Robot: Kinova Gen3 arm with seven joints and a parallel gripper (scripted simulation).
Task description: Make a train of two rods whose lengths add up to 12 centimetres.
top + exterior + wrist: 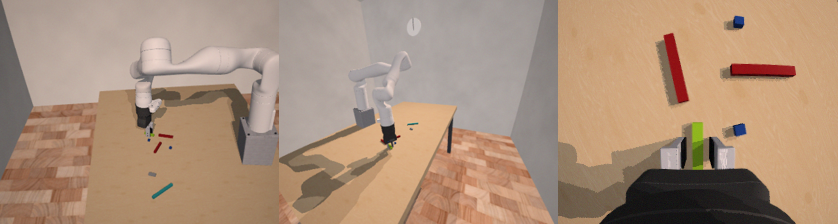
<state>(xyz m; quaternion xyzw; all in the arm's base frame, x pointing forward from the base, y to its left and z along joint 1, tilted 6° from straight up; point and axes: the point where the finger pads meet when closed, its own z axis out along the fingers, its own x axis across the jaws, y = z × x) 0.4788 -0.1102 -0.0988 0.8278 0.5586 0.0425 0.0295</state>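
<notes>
Now: hand 10 mm above the lime rod. The rest, counted from my hand: turquoise rod 330 mm to the left, 80 mm behind, 10 mm below; grey rod 250 mm to the left, 30 mm behind, 10 mm below; blue rod 40 mm to the left, 10 mm below.
</notes>
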